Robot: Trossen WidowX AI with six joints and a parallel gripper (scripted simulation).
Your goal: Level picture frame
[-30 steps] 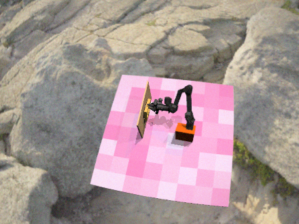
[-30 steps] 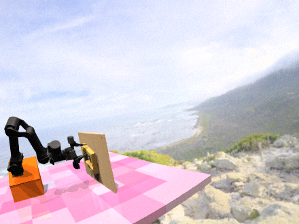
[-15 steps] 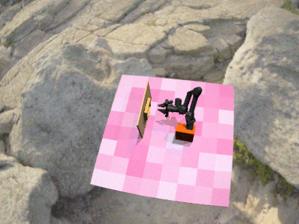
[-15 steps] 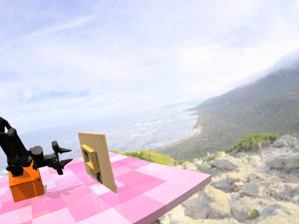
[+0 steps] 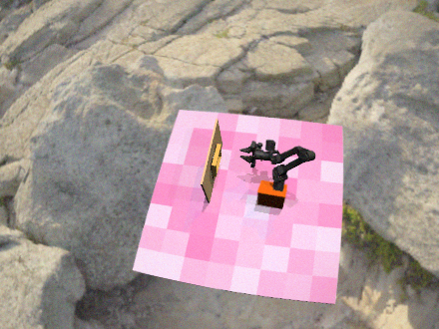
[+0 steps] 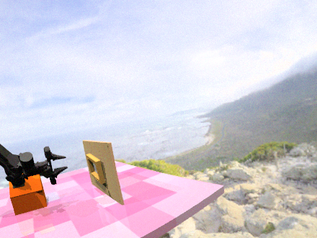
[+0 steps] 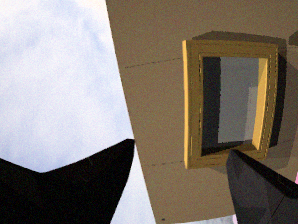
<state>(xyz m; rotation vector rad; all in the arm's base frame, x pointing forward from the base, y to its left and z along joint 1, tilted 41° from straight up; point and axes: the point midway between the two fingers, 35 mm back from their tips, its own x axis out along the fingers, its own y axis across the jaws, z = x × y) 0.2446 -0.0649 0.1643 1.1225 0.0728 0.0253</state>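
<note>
Now: the picture frame 16 cm ahead of my gripper tip, 7 cm below it and 4 cm to the left of it. From my gripper tip the other things lie so: brown wall board (17 cm ahead, 8 cm below, 5 cm to the left).
</note>
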